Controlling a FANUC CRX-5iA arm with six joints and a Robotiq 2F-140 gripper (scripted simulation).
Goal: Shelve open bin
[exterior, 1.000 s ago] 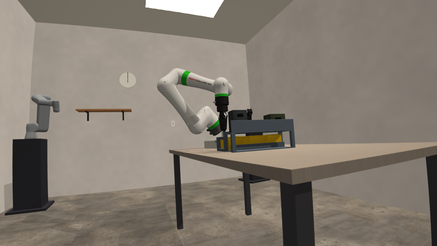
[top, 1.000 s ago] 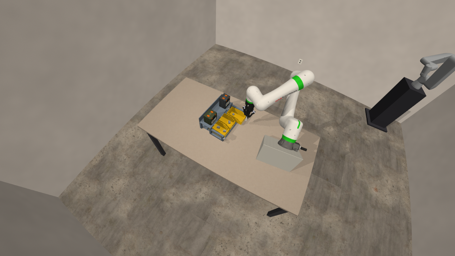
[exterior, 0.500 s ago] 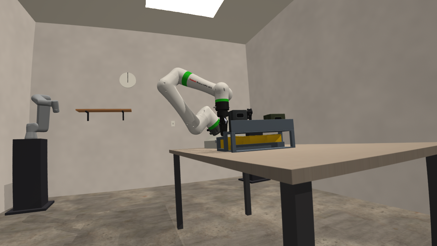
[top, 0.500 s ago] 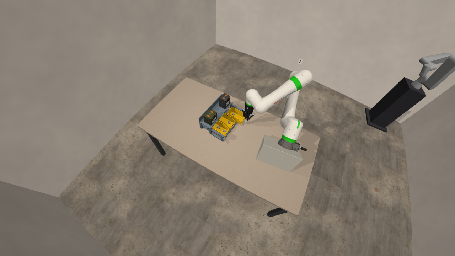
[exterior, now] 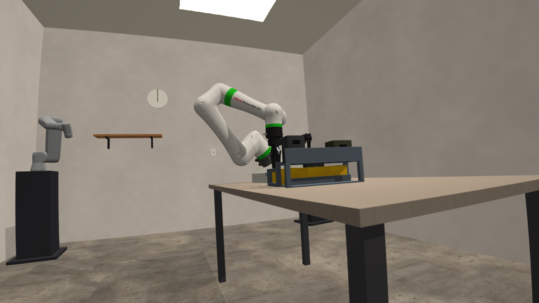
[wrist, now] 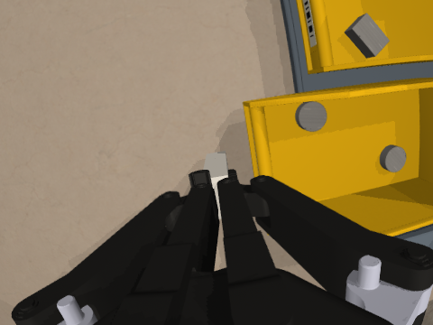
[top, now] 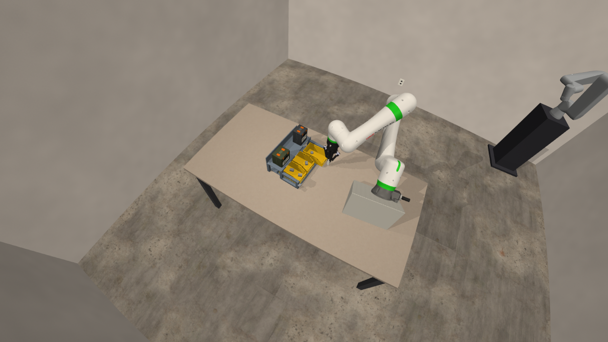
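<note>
Right now my hand is 100 mm short of the shelf lip, 100 mm to the right of it and 40 mm above it. Also, from my hand: grey shelf floor 230 mm ahead, 70 mm to the left, 50 mm below.
</note>
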